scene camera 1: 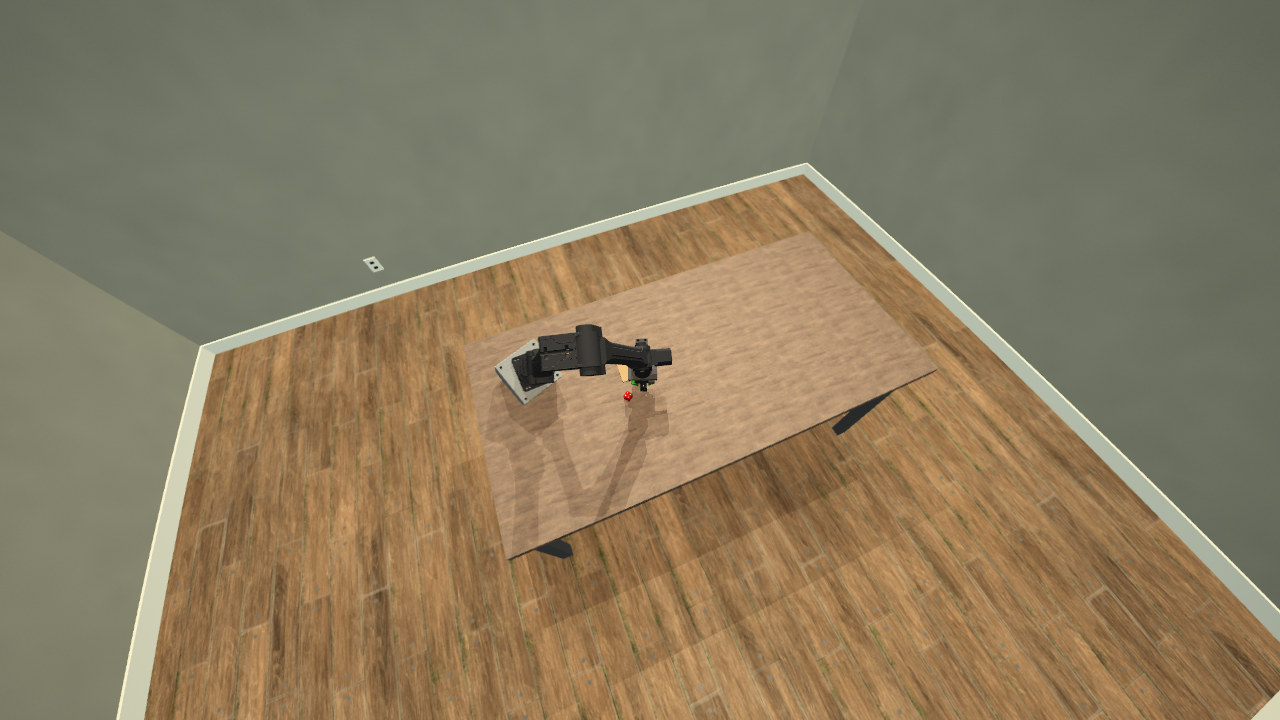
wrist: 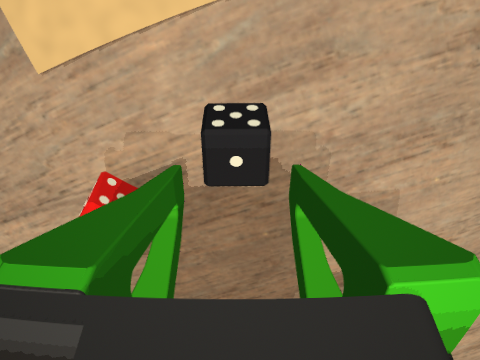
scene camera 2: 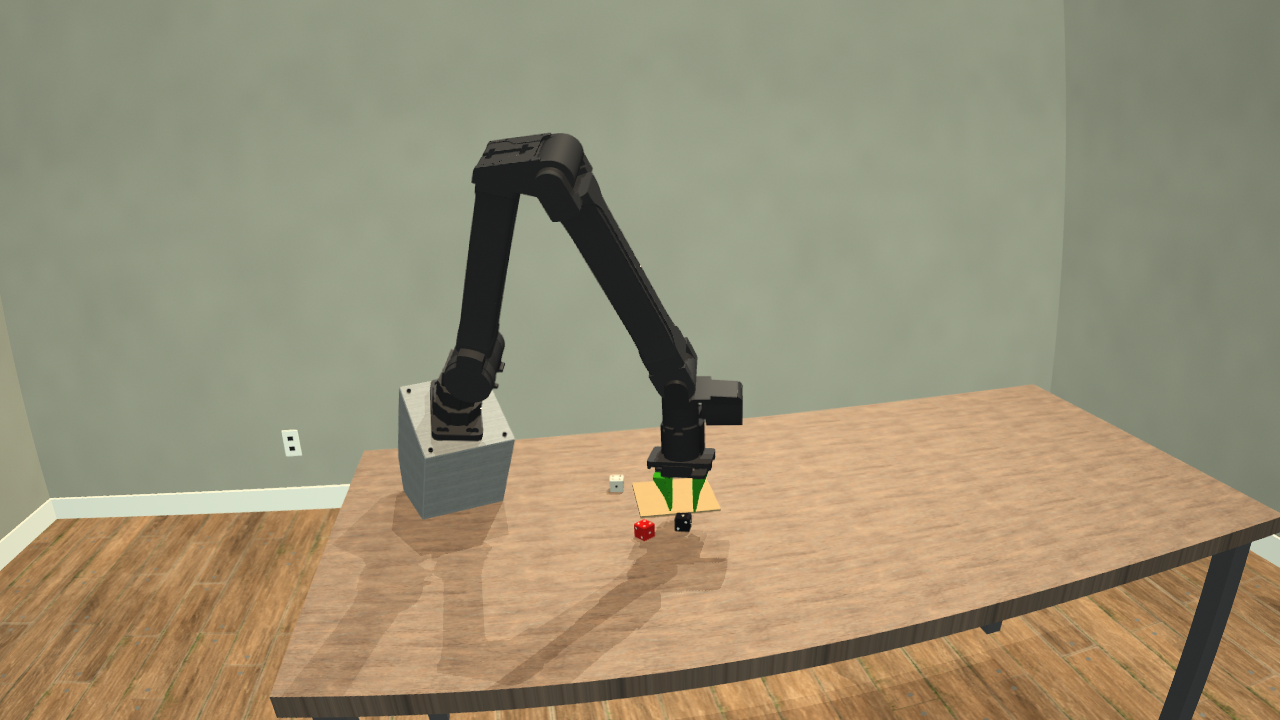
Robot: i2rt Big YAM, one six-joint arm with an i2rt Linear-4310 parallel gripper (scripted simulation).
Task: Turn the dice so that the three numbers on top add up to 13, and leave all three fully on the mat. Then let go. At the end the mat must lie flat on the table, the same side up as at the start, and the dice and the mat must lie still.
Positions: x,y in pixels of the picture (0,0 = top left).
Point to a red die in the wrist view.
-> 107,188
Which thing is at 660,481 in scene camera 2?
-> My gripper.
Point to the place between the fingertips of my gripper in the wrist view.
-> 236,180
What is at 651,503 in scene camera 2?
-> A tan mat.
